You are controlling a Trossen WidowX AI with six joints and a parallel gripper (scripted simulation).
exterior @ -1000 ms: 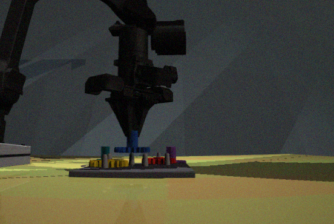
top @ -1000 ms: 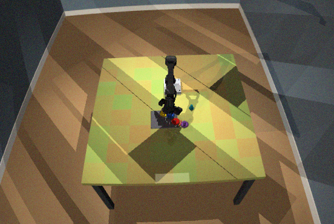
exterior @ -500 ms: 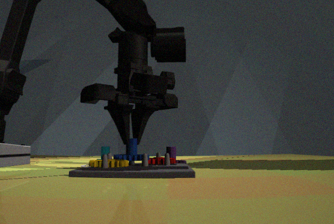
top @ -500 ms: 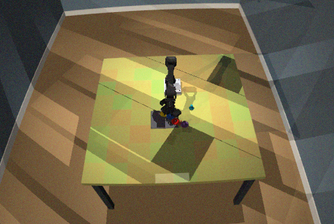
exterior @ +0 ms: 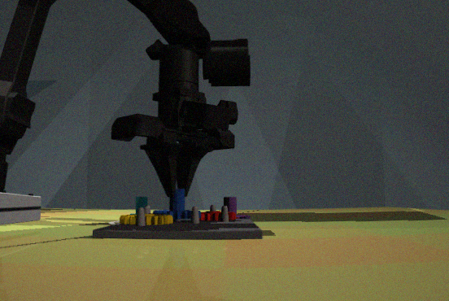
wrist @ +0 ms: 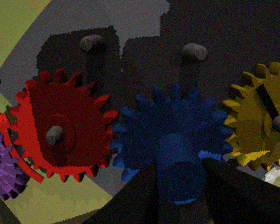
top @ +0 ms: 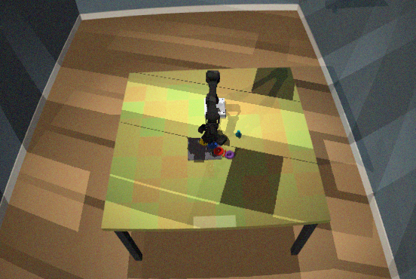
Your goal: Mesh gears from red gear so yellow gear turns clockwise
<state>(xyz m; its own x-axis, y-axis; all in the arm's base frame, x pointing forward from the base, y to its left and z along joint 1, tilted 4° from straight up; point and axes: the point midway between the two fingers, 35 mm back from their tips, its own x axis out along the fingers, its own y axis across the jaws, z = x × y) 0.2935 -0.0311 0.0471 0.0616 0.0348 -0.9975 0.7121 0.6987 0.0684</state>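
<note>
My gripper tip is 1 cm above the blue gear. Also, from my gripper tip: grey board 5 cm to the right, 4 cm below, 1 cm ahead; yellow gear 5 cm to the right, 4 cm behind, 2 cm below; red gear 5 cm ahead, 3 cm to the left, 2 cm below.
</note>
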